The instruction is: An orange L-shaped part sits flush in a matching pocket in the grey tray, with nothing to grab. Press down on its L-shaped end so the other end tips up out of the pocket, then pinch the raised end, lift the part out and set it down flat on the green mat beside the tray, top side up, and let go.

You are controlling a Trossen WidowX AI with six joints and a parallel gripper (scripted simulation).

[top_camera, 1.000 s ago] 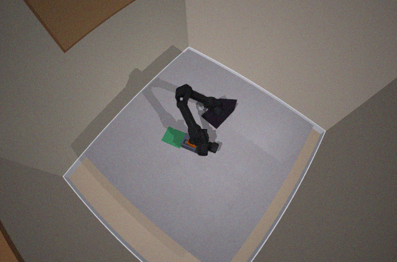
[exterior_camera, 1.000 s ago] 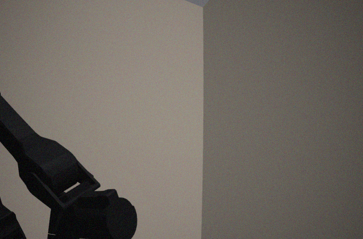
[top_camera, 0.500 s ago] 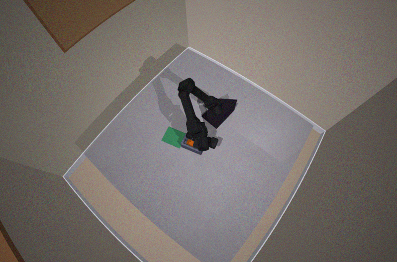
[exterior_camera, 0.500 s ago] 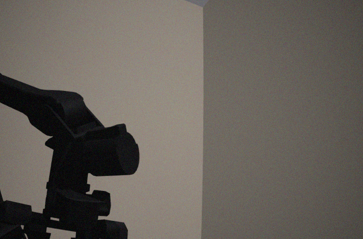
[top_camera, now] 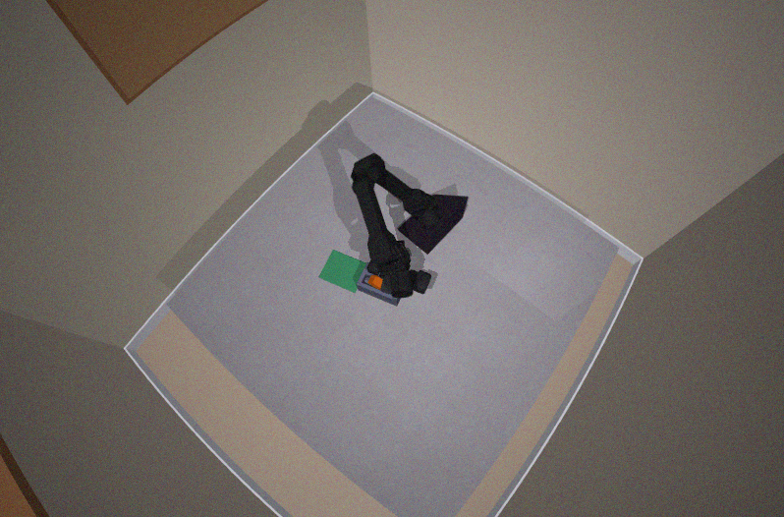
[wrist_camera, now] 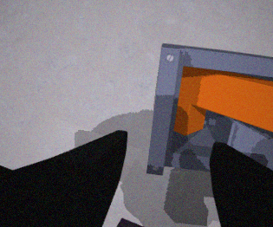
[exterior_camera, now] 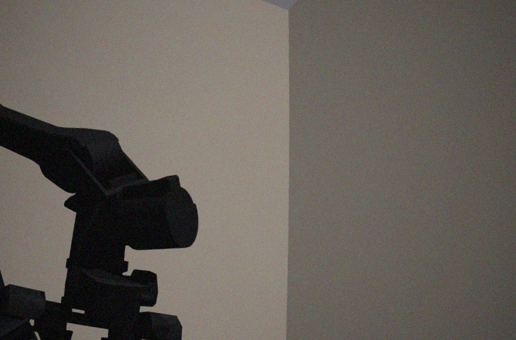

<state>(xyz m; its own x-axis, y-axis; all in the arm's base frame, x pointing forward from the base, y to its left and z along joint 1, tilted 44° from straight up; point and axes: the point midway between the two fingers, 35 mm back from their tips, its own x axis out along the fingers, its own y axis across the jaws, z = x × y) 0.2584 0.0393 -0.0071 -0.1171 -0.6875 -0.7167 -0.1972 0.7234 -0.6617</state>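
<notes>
My gripper tip is 10 cm above the orange L-shaped part and 4 cm to the left of it.
</notes>
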